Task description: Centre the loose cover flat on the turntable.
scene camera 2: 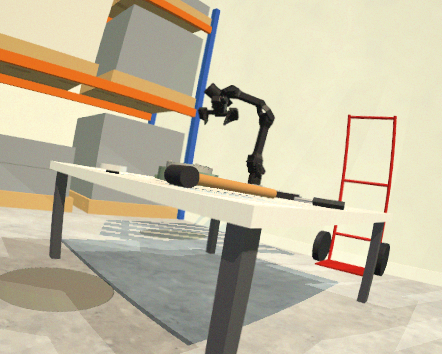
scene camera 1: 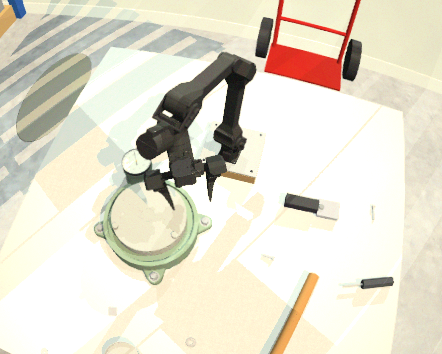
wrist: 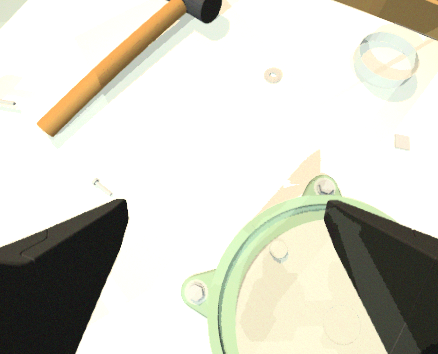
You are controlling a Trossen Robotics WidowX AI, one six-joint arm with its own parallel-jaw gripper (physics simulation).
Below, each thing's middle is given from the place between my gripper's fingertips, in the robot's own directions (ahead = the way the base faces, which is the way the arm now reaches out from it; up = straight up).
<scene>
I see the round cover (scene camera 1: 143,221) 20 cm below my hand, 15 cm to the right of it and 1 cm behind it. From my hand the other things lie so: hammer (scene camera 2: 180,175): 32 cm to the left, 25 cm below, 18 cm ahead.
</scene>
